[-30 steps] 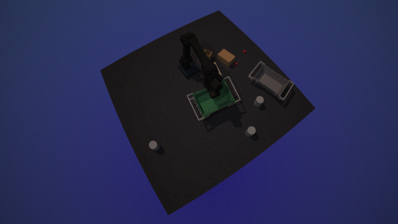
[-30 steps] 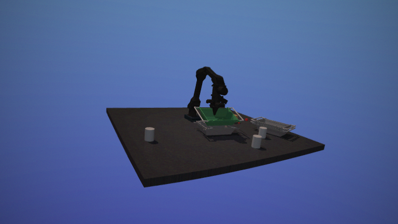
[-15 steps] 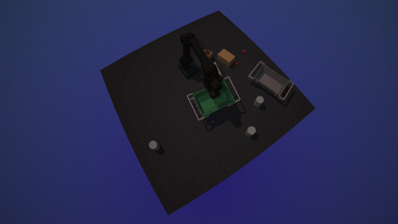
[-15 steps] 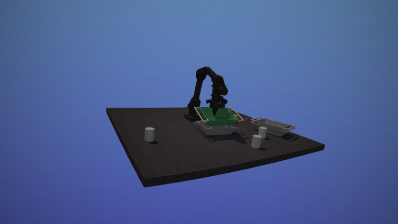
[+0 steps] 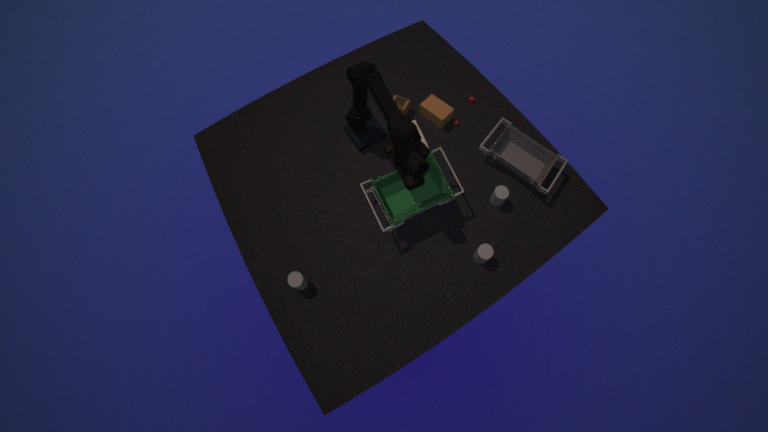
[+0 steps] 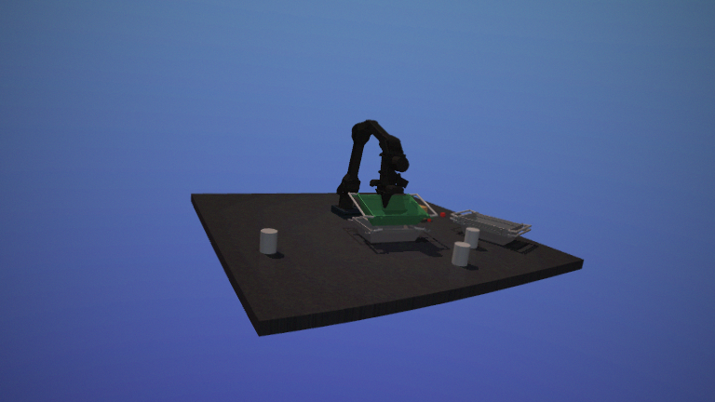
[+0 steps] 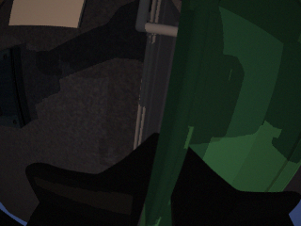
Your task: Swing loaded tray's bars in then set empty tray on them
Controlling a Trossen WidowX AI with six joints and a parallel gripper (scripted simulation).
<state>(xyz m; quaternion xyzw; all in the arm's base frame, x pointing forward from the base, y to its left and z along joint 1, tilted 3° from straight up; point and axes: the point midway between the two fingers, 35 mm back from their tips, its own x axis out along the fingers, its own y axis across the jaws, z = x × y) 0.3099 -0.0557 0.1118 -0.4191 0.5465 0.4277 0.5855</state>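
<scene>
Now: the green tray 7 cm ahead of my gripper tip, 2 cm to the right of it and 2 cm above it. The rest, counted from my gripper tip: beige sheet: 18 cm to the left, 14 cm behind, 11 cm below.
</scene>
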